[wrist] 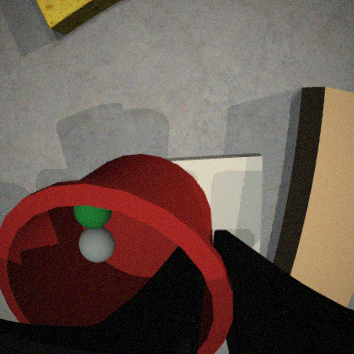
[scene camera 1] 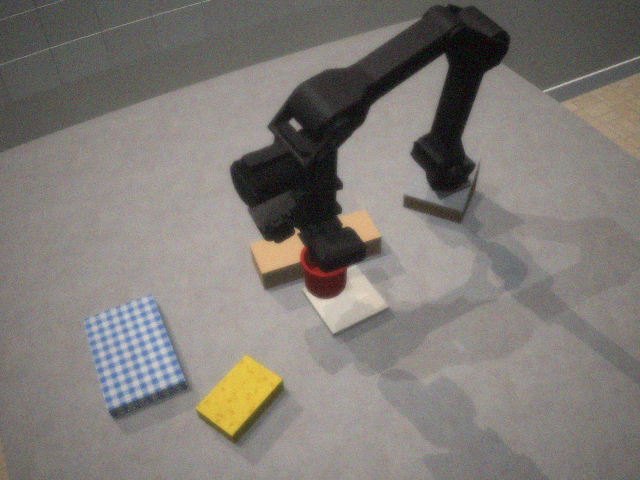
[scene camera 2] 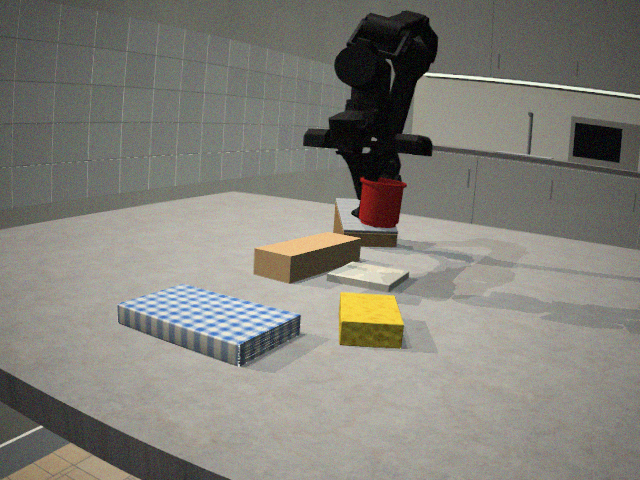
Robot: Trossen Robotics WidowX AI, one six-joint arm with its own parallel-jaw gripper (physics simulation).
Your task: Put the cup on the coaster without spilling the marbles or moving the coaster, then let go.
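Frame: origin at the arm's base, x ahead, y left, z up, level; centimetres.
Seen in the pictures: gripper, between the fingertips: (wrist: 207, 241) (scene camera 1: 314, 258) (scene camera 2: 362, 200); arm's base, origin of its link: (scene camera 1: 448, 178).
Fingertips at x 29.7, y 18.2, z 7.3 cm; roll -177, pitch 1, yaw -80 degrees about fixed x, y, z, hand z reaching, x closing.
Note:
Offsets run from my fingertips to a thing's middle.
The red cup {dy +2.7, dx -0.9, dz +0.0 cm} (scene camera 1: 325, 283) (scene camera 2: 381, 205) (wrist: 160, 182) hangs upright in the air. My gripper (scene camera 1: 330, 252) (scene camera 2: 381, 176) (wrist: 207, 241) is shut on the cup's wall, one finger inside and one outside. A green marble {dy +4.6, dx -0.5, dz -1.8 cm} (wrist: 92, 217) and a pale grey marble {dy +4.3, dx -2.0, dz -1.8 cm} (wrist: 97, 245) lie inside the cup in the wrist view; the near part of its inside is hidden by the finger. The cream square coaster {dy -0.9, dx -4.8, dz -12.5 cm} (scene camera 1: 359, 307) (scene camera 2: 366, 274) (wrist: 235, 166) lies flat on the table. The cup is clearly above it, and overlaps its back left part in scene camera 1.
A long tan wooden block {dy -11.6, dx -2.9, dz -11.0 cm} (scene camera 1: 279, 258) (scene camera 2: 310, 254) (wrist: 332, 190) lies close beside the coaster. A yellow sponge {dy +12.6, dx +14.6, dz -11.6 cm} (scene camera 1: 240, 395) (scene camera 2: 369, 315) (wrist: 75, 9) lies in front. A blue checked cloth stack {dy +0.5, dx +29.5, dz -11.8 cm} (scene camera 1: 134, 351) (scene camera 2: 206, 317) is at the left. The arm's base stand (scene camera 1: 431, 205) (scene camera 2: 379, 239) is behind.

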